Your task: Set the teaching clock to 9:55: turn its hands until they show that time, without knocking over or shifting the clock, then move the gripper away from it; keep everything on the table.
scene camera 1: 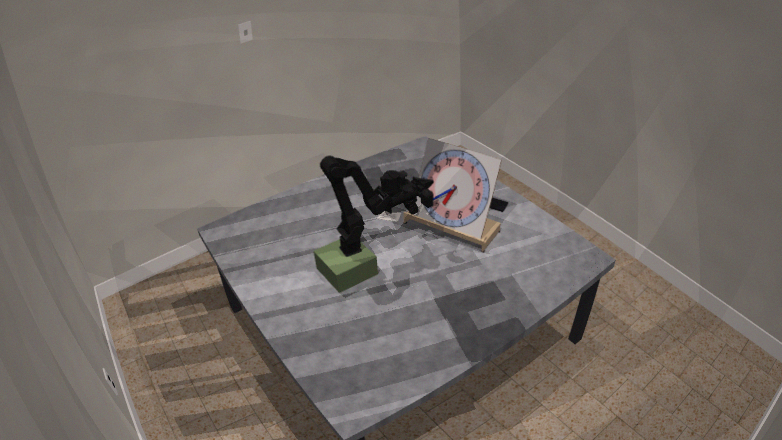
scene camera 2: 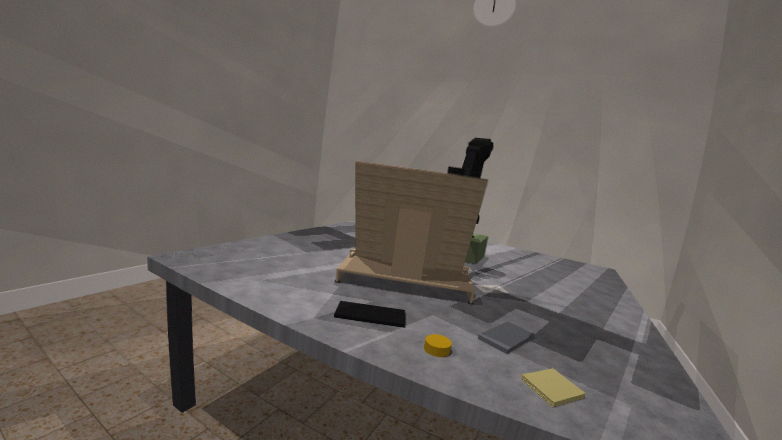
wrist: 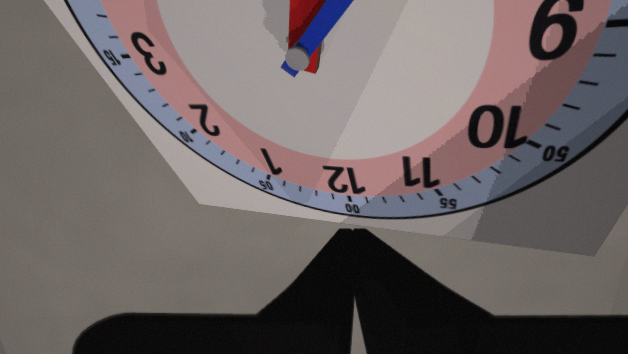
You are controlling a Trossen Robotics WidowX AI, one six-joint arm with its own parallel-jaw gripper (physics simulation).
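Places are measured from the arm's base along level axes (x back, y down, z right), in millimetres.
Where they show: gripper, fingertip midpoint: (scene camera 1: 433, 181) (wrist: 351, 242); arm's base at its link origin: (scene camera 1: 350, 249).
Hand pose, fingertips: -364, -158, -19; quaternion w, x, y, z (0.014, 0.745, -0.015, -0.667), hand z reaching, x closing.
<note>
Things, the pixels of their top centre, and the offset from my fingertips, as dx, dy, dz. "spot": a spot on its surface instead. Level surfaces: height alone.
- black block at its top centre: (scene camera 2: 371, 312) (scene camera 1: 490, 201) -323, +237, -46
- yellow-orange disc at its top centre: (scene camera 2: 438, 340) -345, +226, -219
- grey square at a spot on its surface: (scene camera 2: 505, 336) spot: -209, +235, -314
- yellow pad at its top centre: (scene camera 2: 553, 383) -323, +234, -430
- table at its surface level: dy +245
The teaching clock (scene camera 1: 464, 198) (wrist: 410, 80) stands upright on its wooden base (scene camera 1: 447, 229) (scene camera 2: 377, 271); scene camera 2 shows its wooden back (scene camera 2: 377, 218). The long blue hand (scene camera 1: 440, 194) (wrist: 327, 22) points between 7 and 8. The shorter, thicker red hand (scene camera 1: 448, 196) (wrist: 302, 15) points between 6 and 7. My gripper (scene camera 1: 430, 182) (wrist: 351, 242) is shut and empty. In scene camera 1 it is at the clock's left side and covers the dial near 9. In the wrist view the dial is upside down, and the fingertips show past the board's 12 edge.
Behind the clock lie a black block (scene camera 1: 498, 204) (scene camera 2: 370, 313), a yellow-orange disc (scene camera 2: 438, 345), a grey square (scene camera 2: 505, 336) and a yellow pad (scene camera 2: 553, 386) near the table's edge. The arm stands on a green block (scene camera 1: 345, 266) (scene camera 2: 476, 249) on the table (scene camera 1: 393, 339) (scene camera 2: 246, 284).
</note>
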